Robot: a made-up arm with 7 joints. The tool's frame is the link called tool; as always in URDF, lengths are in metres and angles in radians. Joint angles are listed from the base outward.
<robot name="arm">
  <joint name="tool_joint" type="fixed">
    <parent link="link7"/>
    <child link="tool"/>
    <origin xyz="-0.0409 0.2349 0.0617"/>
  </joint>
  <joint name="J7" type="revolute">
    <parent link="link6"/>
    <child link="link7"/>
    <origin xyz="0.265 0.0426 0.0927"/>
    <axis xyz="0 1 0"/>
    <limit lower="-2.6" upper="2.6"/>
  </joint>
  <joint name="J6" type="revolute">
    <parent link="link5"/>
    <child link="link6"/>
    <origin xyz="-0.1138 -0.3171 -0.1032"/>
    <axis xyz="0 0 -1"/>
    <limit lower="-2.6" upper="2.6"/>
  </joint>
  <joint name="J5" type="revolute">
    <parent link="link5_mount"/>
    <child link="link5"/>
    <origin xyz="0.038 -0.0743 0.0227"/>
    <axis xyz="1 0 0"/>
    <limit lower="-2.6" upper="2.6"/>
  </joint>
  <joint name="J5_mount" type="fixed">
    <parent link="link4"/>
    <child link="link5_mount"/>
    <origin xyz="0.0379 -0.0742 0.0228"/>
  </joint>
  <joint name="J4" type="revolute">
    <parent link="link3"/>
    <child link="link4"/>
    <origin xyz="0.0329 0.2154 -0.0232"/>
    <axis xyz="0 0 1"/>
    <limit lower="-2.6" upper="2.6"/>
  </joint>
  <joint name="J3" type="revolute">
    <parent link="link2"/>
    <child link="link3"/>
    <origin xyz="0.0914 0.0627 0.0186"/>
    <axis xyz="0 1 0"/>
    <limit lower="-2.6" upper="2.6"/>
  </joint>
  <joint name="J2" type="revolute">
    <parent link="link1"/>
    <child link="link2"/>
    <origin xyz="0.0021 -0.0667 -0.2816"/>
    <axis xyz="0 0 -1"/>
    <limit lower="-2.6" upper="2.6"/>
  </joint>
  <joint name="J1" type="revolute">
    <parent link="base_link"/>
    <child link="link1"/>
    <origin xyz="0 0 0.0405"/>
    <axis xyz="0 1 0"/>
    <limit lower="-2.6" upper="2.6"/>
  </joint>
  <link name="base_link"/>
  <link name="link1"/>
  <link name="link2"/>
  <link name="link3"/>
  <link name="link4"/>
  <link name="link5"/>
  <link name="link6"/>
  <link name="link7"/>
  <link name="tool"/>
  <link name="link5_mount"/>
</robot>
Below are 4 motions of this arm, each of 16 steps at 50 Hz.
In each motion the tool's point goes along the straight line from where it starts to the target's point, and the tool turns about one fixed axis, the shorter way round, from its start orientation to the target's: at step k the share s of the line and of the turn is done. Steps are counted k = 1, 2, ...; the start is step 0. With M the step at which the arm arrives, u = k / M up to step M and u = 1 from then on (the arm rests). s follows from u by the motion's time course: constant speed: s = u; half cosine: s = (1 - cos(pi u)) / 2; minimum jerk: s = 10 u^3 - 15 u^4 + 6 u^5.
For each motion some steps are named. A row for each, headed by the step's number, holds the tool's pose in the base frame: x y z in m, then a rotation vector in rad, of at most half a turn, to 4 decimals.
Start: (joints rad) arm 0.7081 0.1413 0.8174 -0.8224 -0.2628 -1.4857 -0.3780
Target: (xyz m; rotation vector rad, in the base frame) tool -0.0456 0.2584 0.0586 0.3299 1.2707 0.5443
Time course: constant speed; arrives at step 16
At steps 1, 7, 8, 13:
1: -0.0046 0.2812 0.0852 0.4953 1.3245 0.3694
7: -0.0210 0.2721 0.0745 0.4294 1.3043 0.4401
8: -0.0237 0.2705 0.0728 0.4184 1.3008 0.4518
13: -0.0374 0.2630 0.0639 0.3631 1.2824 0.5098

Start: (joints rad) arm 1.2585 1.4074 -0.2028 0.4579 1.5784 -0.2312 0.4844
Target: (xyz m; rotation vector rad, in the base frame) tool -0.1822 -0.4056 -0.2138 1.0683 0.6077 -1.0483
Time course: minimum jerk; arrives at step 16
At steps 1, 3, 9, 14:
1: -0.1047 -0.3767 -0.2133 0.8885 0.5745 -0.8218
3: -0.1083 -0.3781 -0.2133 0.8969 0.5762 -0.8323
9: -0.1524 -0.3945 -0.2136 0.9993 0.5957 -0.9608
14: -0.1810 -0.4051 -0.2138 1.0654 0.6072 -1.0446

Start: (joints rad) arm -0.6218 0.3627 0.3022 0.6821 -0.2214 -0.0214 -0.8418
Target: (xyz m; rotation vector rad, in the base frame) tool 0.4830 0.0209 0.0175 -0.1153 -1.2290 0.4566
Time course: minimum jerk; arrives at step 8
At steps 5, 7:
5: 0.4924 0.0214 0.0200 -0.0905 -1.2265 0.4392
7: 0.4835 0.0209 0.0176 -0.1139 -1.2289 0.4556

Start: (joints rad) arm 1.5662 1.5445 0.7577 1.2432 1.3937 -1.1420 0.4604
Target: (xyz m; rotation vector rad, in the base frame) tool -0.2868 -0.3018 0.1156 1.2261 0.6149 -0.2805
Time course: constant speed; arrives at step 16
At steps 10, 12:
10: -0.3037 -0.3097 0.0693 1.3366 0.5054 -0.3962
12: -0.2980 -0.3070 0.0847 1.3003 0.5425 -0.3576

